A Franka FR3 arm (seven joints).
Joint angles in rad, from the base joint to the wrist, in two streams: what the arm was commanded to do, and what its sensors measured. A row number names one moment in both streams.
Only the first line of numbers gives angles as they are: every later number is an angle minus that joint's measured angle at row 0.
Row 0, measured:
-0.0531 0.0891 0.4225 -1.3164 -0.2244 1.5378 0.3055
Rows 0 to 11, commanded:
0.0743 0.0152 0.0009 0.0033 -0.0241 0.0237 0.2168
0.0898 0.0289 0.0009 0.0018 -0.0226 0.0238 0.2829
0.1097 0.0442 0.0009 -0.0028 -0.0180 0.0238 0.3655
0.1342 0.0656 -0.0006 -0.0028 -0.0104 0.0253 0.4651
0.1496 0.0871 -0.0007 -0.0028 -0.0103 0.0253 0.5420
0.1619 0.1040 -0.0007 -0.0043 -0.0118 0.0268 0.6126
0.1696 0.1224 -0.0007 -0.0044 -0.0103 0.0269 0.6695
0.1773 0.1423 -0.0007 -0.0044 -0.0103 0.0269 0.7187
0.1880 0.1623 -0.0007 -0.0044 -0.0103 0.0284 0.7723
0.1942 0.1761 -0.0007 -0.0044 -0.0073 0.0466 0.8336
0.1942 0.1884 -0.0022 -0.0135 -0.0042 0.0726 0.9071
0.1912 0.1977 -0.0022 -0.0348 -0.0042 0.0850 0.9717
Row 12, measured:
0.1884 0.1625 -0.0004 -0.0122 -0.0010 0.0349 0.7884
